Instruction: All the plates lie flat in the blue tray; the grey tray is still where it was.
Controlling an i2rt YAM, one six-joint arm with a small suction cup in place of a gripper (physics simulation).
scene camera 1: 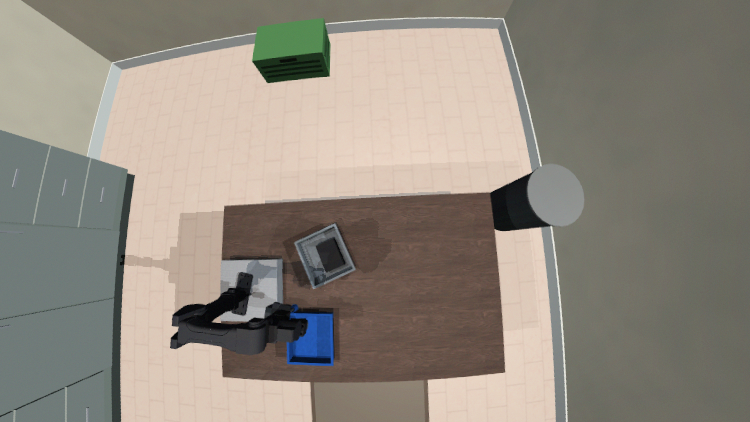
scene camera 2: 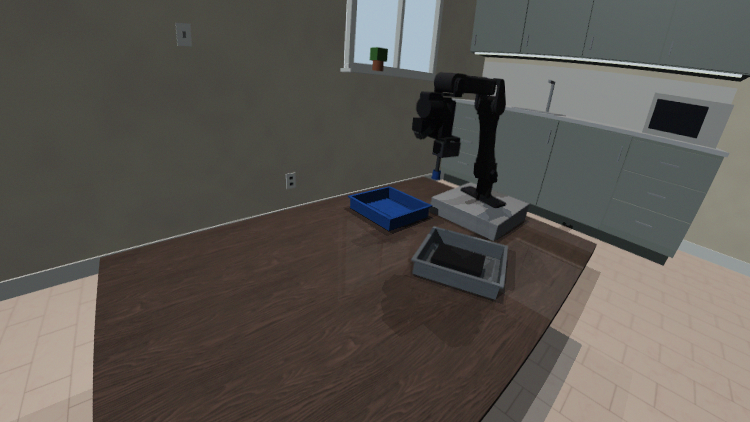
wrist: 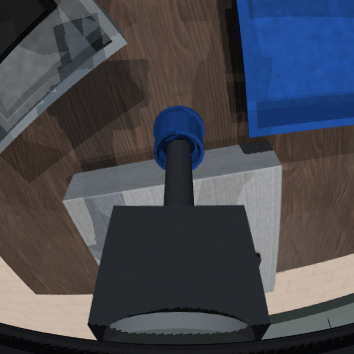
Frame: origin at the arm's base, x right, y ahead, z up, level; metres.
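Where they show: hand at its tool point: (scene camera 1: 294,307) (scene camera 2: 435,178) (wrist: 178,128); arm's base at its link origin: (scene camera 1: 242,293) (scene camera 2: 482,197).
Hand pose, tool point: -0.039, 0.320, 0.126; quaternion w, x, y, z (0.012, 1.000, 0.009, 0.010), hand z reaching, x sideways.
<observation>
Things, the pixels of their centre, and the offset from my tool point, as dx, dy, dz. Level surfaces: height alone.
- grey tray at the middle of its body: (scene camera 2: 462,259) (scene camera 1: 325,255) -0.214, +0.046, -0.173
- blue tray at the middle of its body: (wrist: 333,36) (scene camera 2: 389,206) (scene camera 1: 311,337) +0.189, +0.043, -0.173
- brown table at its surface level: dz -0.198
The grey tray (scene camera 1: 335,278) (scene camera 2: 456,282) (wrist: 75,81) stands askew on the table. A black plate or stack of plates (scene camera 1: 330,254) (scene camera 2: 457,260) (wrist: 20,17) lies in it, towards one side; I cannot tell how many. The blue tray (scene camera 1: 314,345) (scene camera 2: 369,212) (wrist: 300,55) stands beside my base, and no plate can be made out in it; my arm covers its upper left part in the overhead view. My gripper, a blue suction cup (scene camera 1: 294,308) (scene camera 2: 435,174) (wrist: 178,135), points down, holds nothing and hangs high above the table, near the blue tray's corner and the base block.
The pale base block (scene camera 1: 268,272) (scene camera 2: 503,226) (wrist: 235,200) under my arm stands at the table's end, close to both trays. The brown table (scene camera 1: 419,288) (scene camera 2: 236,325) bears them. A black column with a grey top (scene camera 1: 555,195) stands at the far end. A green cabinet (scene camera 1: 291,47) stands away on the floor.
</observation>
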